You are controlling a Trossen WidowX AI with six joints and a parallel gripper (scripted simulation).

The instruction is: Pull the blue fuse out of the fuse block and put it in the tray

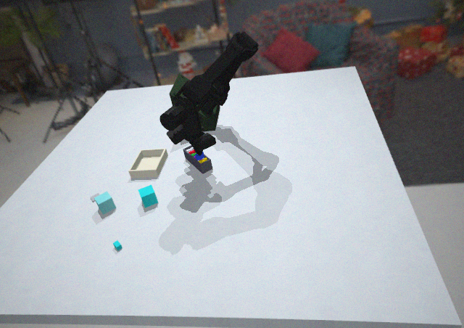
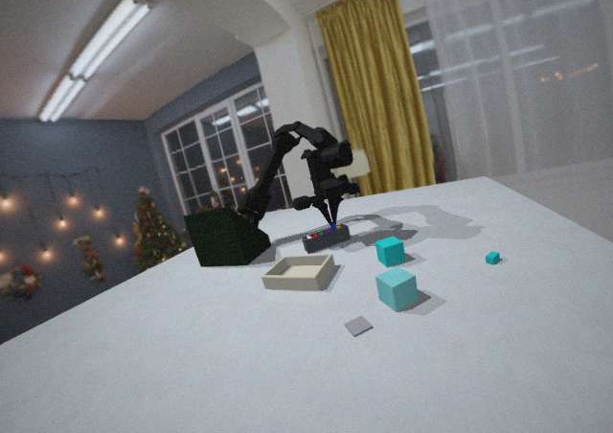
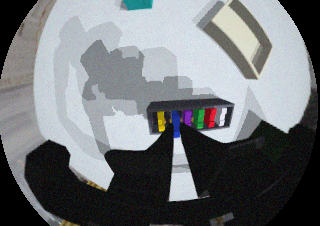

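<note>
The cream tray lies 2 cm behind my gripper tip, 20 cm to the right of it and 5 cm below it. Also, from my gripper tip: flat grey tile 14 cm ahead, 34 cm to the right, 5 cm below; then teal cube 35 cm ahead, 18 cm to the right, 5 cm below.
</note>
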